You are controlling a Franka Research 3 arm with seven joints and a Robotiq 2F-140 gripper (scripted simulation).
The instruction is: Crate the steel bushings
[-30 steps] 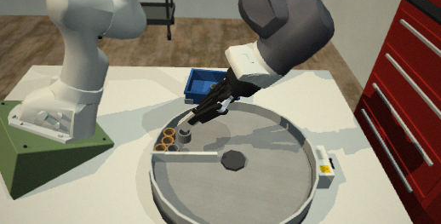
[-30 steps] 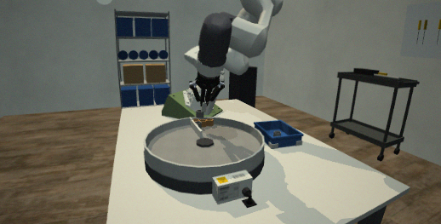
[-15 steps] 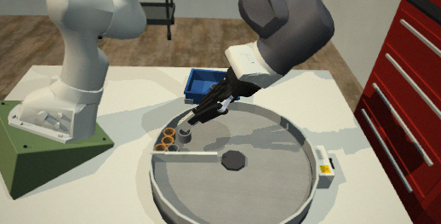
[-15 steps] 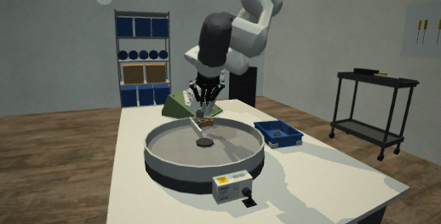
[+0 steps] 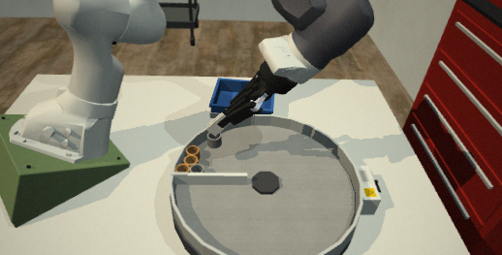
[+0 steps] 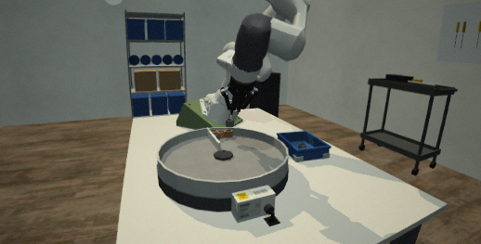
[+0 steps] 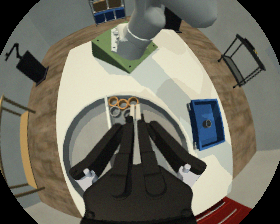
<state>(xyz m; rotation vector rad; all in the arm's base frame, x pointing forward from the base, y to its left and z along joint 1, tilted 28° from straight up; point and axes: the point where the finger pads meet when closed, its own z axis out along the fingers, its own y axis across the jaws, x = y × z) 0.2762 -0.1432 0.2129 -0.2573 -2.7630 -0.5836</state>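
The blue crate is 90 mm ahead of my hand, 270 mm to the left of it and 140 mm below it. The rest, counted from my hand: turning table: 100 mm ahead, 90 mm to the right, 110 mm below.
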